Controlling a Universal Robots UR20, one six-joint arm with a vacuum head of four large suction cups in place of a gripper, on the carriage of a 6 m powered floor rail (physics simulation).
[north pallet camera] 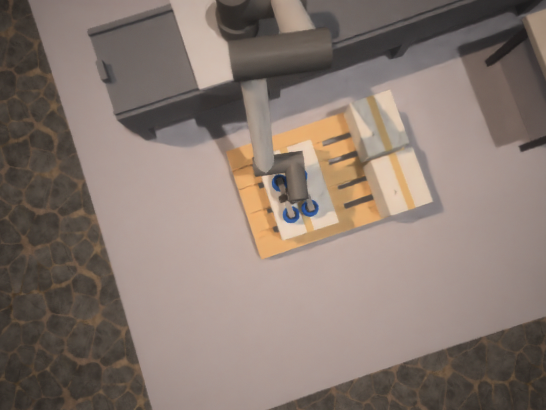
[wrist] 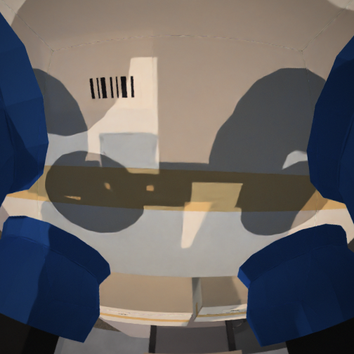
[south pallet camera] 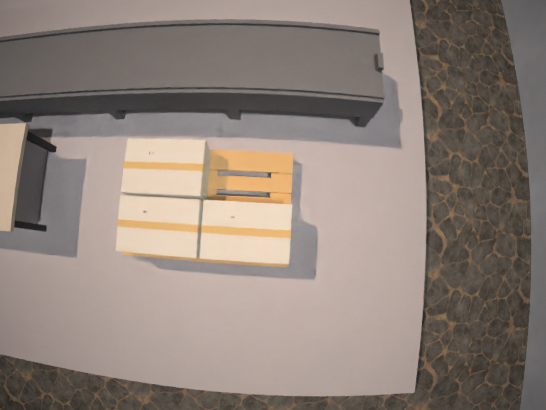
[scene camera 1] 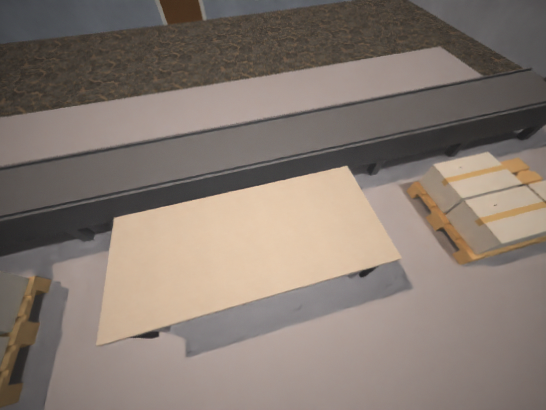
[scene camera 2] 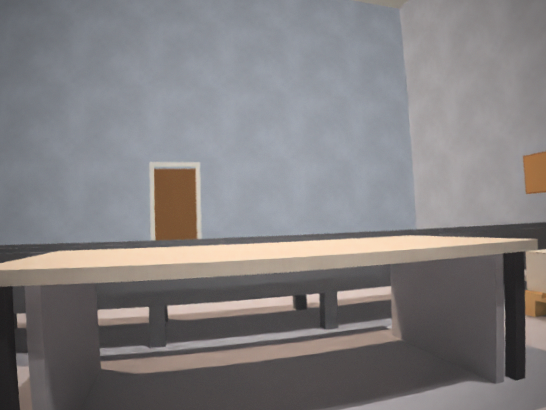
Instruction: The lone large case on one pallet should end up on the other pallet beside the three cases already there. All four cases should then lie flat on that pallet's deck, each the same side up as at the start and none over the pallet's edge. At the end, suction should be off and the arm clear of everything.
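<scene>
The lone large case lies flat with its tape side up on the north pallet. My suction head is over it, cups pointing down. In the wrist view the cups' shadows on the case stand apart from the cups, so the head hovers a little above it and holds nothing. On the south pallet, three large cases lie flat. The bare quarter of its deck is on the rail side, at the right in the south pallet camera.
Two further cases sit at the north pallet's table-side end. A table stands between the pallets. The floor rail runs behind both, with the carriage near the north pallet.
</scene>
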